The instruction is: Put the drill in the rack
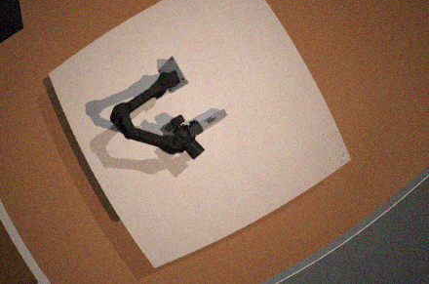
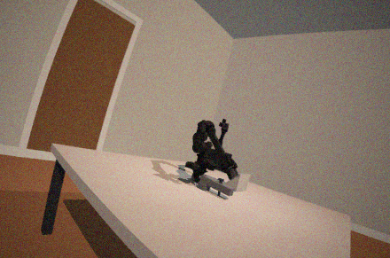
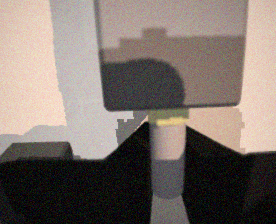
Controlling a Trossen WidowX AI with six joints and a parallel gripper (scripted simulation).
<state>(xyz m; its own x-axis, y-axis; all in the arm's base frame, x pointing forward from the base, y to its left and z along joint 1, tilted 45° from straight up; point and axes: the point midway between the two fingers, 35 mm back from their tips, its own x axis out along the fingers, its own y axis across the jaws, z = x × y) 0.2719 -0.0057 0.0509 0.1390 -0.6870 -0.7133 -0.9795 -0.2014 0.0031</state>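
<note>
The drill lies 5 cm to the left of my gripper tip, 3 cm above it and 1 cm behind it. Also, from my gripper tip: grey holder block: 11 cm to the left, 2 cm behind, 2 cm above; grey-tan fixture block: 7 cm behind, 6 cm to the right; dark blue key: 14 cm to the left, 3 cm above, 2 cm behind.
</note>
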